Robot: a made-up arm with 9 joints. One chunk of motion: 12 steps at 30 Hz.
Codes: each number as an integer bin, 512 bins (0 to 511) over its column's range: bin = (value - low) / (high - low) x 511, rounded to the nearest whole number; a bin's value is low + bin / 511 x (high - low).
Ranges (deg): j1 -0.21..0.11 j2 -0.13..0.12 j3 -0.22..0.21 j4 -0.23..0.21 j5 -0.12..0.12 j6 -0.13..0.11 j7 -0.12..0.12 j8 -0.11..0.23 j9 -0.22..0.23
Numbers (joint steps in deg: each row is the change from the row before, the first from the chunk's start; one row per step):
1: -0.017 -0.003 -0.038 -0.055 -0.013 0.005 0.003 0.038 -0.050
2: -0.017 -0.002 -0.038 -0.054 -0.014 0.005 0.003 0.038 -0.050
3: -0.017 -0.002 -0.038 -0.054 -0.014 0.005 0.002 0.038 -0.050
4: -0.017 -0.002 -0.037 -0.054 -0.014 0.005 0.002 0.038 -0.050
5: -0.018 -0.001 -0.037 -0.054 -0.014 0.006 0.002 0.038 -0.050
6: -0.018 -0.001 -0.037 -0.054 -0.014 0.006 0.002 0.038 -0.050
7: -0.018 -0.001 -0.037 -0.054 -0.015 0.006 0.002 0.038 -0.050
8: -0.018 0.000 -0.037 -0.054 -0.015 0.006 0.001 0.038 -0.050
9: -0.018 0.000 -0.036 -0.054 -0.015 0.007 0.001 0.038 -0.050
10: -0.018 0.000 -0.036 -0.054 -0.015 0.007 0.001 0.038 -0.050
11: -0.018 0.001 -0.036 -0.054 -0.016 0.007 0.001 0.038 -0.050
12: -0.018 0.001 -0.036 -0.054 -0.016 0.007 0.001 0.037 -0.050
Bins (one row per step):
1: 308 260 216 203 228 287 262 222 193
2: 308 262 216 204 226 287 262 222 193
3: 308 262 216 204 226 287 260 222 193
4: 308 262 217 204 226 287 260 222 193
5: 307 264 217 204 226 290 260 222 193
6: 307 264 217 204 226 290 260 222 193
7: 307 264 217 204 224 290 260 222 193
8: 307 266 217 204 224 290 258 222 193
9: 307 266 219 204 224 292 258 222 193
10: 307 266 219 204 224 292 258 222 193
11: 307 268 219 204 221 292 258 222 193
12: 307 268 219 204 221 292 258 221 193

